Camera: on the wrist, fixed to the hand. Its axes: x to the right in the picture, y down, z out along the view.
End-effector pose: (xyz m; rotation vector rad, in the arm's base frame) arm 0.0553 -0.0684 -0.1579 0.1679 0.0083 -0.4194
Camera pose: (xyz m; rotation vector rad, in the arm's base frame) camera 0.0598 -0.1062 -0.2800 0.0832 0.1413 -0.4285
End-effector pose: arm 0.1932 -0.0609 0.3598 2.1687 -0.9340 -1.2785
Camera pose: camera 0.3192 -0.0398 0.3643 2.1451 -0.7819 -1.1777
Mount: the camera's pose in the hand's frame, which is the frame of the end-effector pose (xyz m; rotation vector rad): 0.0246 -0.0518 -0.1143 -0.1092 0.1104 -0.0204
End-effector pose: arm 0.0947 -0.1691 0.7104 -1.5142 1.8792 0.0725
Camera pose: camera 0.0831 -0.2580 0.8016 -1.6406 1.9742 0.0849
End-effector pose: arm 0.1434 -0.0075 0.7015 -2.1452 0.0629 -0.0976
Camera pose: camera 0.1574 -0.0767 0.8081 -2.2486 0.1129 -0.2292
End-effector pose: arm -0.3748 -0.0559 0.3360 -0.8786 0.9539 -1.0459
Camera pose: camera -0.4915 -0.1081 0.3400 -0.9295 1.1051 -1.0764
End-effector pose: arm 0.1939 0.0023 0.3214 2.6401 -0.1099 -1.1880
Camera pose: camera 0.2939 0.0700 0.3635 2.6097 0.0017 -1.0212
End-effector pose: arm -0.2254 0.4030 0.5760 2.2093 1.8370 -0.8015
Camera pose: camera -0.2379 0.4873 0.6713 2.2106 1.9068 -0.5783
